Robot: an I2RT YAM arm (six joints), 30 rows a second.
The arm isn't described. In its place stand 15 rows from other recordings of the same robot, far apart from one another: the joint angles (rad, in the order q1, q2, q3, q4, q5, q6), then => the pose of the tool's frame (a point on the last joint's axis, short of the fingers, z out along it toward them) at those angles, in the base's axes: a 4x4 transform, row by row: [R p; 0 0 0 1], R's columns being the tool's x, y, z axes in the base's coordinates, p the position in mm.
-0.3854 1.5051 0.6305 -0.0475 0.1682 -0.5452 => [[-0.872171 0.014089 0.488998 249.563], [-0.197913 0.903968 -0.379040 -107.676], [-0.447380 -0.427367 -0.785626 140.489], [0 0 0 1]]
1.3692 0.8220 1.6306 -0.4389 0.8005 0.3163 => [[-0.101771 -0.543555 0.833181 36.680], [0.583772 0.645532 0.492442 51.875], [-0.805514 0.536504 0.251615 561.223], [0 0 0 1]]
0.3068 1.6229 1.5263 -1.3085 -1.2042 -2.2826 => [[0.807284 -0.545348 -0.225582 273.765], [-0.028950 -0.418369 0.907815 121.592], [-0.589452 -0.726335 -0.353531 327.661], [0 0 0 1]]
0.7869 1.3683 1.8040 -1.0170 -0.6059 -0.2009 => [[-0.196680 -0.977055 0.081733 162.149], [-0.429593 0.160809 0.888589 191.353], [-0.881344 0.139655 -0.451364 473.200], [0 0 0 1]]
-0.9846 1.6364 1.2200 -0.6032 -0.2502 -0.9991 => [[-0.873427 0.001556 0.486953 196.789], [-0.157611 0.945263 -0.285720 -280.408], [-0.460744 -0.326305 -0.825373 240.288], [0 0 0 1]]
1.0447 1.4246 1.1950 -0.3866 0.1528 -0.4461 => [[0.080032 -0.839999 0.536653 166.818], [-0.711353 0.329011 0.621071 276.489], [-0.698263 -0.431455 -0.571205 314.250], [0 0 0 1]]
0.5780 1.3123 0.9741 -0.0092 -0.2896 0.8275 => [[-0.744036 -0.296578 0.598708 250.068], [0.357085 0.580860 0.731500 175.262], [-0.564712 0.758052 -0.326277 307.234], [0 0 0 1]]
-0.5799 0.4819 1.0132 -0.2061 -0.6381 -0.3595 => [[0.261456 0.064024 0.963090 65.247], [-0.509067 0.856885 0.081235 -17.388], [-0.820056 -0.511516 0.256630 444.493], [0 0 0 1]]
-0.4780 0.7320 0.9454 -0.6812 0.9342 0.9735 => [[0.527875 0.843269 0.101223 106.966], [0.280107 -0.060339 -0.958071 -87.656], [-0.801803 0.534095 -0.268057 357.563], [0 0 0 1]]
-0.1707 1.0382 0.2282 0.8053 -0.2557 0.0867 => [[-0.011965 -0.084175 0.996379 205.297], [0.087074 0.992578 0.084899 -26.251], [-0.996130 0.087775 -0.004547 204.346], [0 0 0 1]]
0.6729 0.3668 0.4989 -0.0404 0.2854 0.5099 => [[-0.122387 -0.365567 0.922704 97.138], [0.501354 0.779581 0.375362 64.602], [-0.856543 0.508541 0.087867 309.832], [0 0 0 1]]
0.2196 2.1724 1.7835 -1.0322 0.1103 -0.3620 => [[-0.831520 -0.529274 0.168651 425.586], [-0.546249 0.834245 -0.075142 90.976], [-0.100925 -0.154608 -0.982807 185.613], [0 0 0 1]]
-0.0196 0.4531 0.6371 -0.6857 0.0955 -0.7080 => [[-0.432311 -0.234368 0.870735 108.388], [-0.639002 0.760942 -0.112442 -5.520], [-0.636226 -0.605011 -0.478725 280.252], [0 0 0 1]]
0.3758 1.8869 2.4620 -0.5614 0.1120 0.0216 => [[0.007109 -0.260975 0.965319 359.022], [0.025878 0.965068 0.260717 137.376], [-0.999640 0.023127 0.013614 549.527], [0 0 0 1]]
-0.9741 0.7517 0.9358 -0.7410 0.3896 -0.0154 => [[-0.311542 0.941697 0.127076 71.860], [0.433271 0.259796 -0.863008 -129.849], [-0.845706 -0.213804 -0.488948 341.099], [0 0 0 1]]
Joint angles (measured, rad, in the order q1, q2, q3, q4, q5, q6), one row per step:
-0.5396 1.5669 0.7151 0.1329 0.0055 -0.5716
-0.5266 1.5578 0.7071 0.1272 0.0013 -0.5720
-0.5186 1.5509 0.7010 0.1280 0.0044 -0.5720
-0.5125 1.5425 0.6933 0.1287 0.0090 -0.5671
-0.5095 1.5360 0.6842 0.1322 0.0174 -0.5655
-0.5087 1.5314 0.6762 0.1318 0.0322 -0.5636
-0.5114 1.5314 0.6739 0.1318 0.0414 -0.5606
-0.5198 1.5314 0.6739 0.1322 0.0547 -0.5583
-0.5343 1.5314 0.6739 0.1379 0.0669 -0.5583
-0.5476 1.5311 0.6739 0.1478 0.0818 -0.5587
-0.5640 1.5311 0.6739 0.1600 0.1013 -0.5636
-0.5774 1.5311 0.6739 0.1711 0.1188 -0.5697
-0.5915 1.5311 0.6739 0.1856 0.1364 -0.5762
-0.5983 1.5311 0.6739 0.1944 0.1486 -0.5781
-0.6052 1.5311 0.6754 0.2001 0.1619 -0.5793
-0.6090 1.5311 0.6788 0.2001 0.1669 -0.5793
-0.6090 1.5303 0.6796 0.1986 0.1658 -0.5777
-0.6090 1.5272 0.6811 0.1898 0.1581 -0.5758
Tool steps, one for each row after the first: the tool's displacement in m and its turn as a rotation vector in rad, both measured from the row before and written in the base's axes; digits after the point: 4 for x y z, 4 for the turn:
-0.0001 0.0049 -0.0002 0.0045 0.0027 0.0164
-0.0002 0.0028 0.0003 -0.0026 -0.0004 0.0057
-0.0009 0.0025 0.0002 -0.0001 -0.0016 -0.0006
-0.0015 0.0015 -0.0005 -0.0042 0.0013 -0.0044
-0.0019 0.0007 -0.0011 -0.0055 0.0073 -0.0116
-0.0010 -0.0007 -0.0007 -0.0023 0.0038 -0.0116
-0.0015 -0.0026 0.0000 -0.0064 0.0031 -0.0199
-0.0021 -0.0043 0.0005 -0.0098 -0.0009 -0.0237
-0.0018 -0.0042 0.0009 -0.0139 -0.0035 -0.0243
-0.0023 -0.0052 0.0011 -0.0201 -0.0014 -0.0281
-0.0019 -0.0043 0.0010 -0.0190 -0.0002 -0.0230
-0.0020 -0.0045 0.0013 -0.0209 -0.0025 -0.0237
-0.0010 -0.0023 0.0008 -0.0123 -0.0020 -0.0152
-0.0009 -0.0024 0.0010 -0.0115 -0.0006 -0.0167
-0.0002 -0.0015 0.0010 -0.0044 -0.0011 -0.0078
0.0000 0.0000 0.0003 0.0014 -0.0014 -0.0001
-0.0002 0.0004 0.0005 0.0073 -0.0003 0.0050

